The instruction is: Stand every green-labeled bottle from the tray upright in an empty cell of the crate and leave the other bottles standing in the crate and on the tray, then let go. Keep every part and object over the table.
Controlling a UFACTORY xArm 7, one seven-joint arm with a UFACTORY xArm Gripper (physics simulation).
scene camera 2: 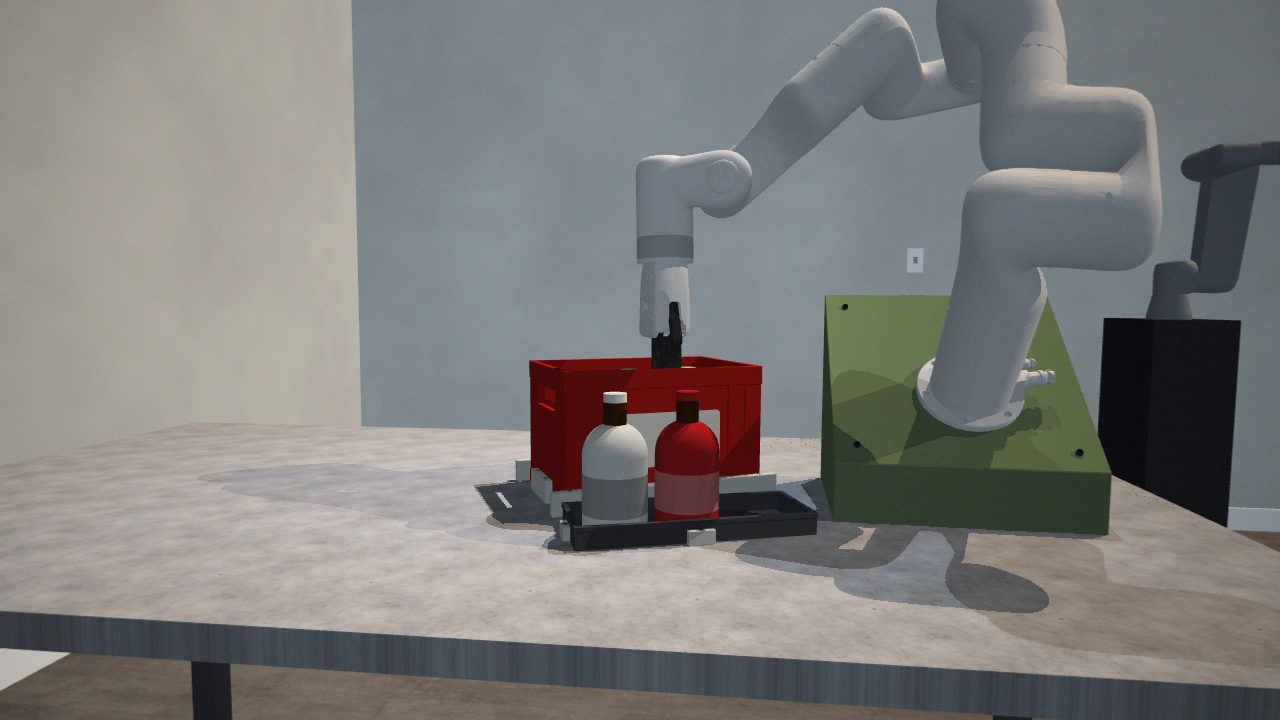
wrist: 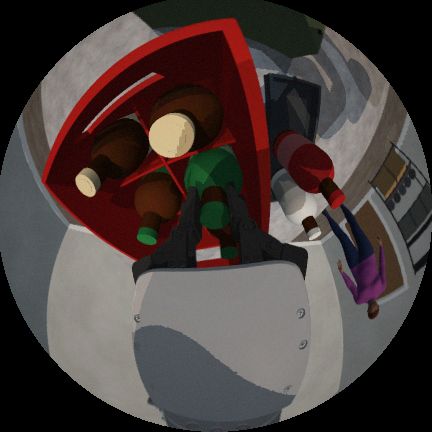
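Seen in the pictures: gripper, fingertip midpoint: [wrist: 212,194]; arm's base, link origin: [scene camera 2: 968,393].
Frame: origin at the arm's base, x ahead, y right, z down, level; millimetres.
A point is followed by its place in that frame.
The red crate [scene camera 2: 644,385] @(x 407, y -3, z -7 mm) [wrist: 251,95] stands behind the tray, with dividers inside. My gripper [scene camera 2: 665,360] [wrist: 212,194] @(x 378, y 57, z 7 mm) is shut on the neck of a green bottle [wrist: 212,170] @(x 364, y 57, z 27 mm), which is upright and down inside the crate, on the side near the tray. In the wrist view, two brown bottles with cream caps [wrist: 197,107] @(x 303, y 74, z 22 mm) [wrist: 122,147] @(x 334, y 148, z 29 mm) and a brown bottle with a green cap [wrist: 157,195] @(x 403, y 122, z 32 mm) stand in other cells. Another green cap [wrist: 229,250] @(x 464, y 27, z -12 mm) shows partly behind the held bottle. In the scene view the crate wall hides the held bottle.
The black tray [scene camera 2: 626,537] @(x 424, y -167, z 137 mm) [wrist: 292,79] @(x 230, y -56, z 122 mm) holds a white bottle [scene camera 2: 614,461] @(x 438, y -159, z 57 mm) [wrist: 298,205] @(x 421, y -95, z 39 mm) and a red bottle [scene camera 2: 686,456] @(x 360, y -136, z 56 mm) [wrist: 305,162] @(x 345, y -66, z 46 mm), both upright, close beside the crate. The green robot base block [scene camera 2: 966,497] @(x 32, y -83, z 112 mm) stands to the right in the scene view.
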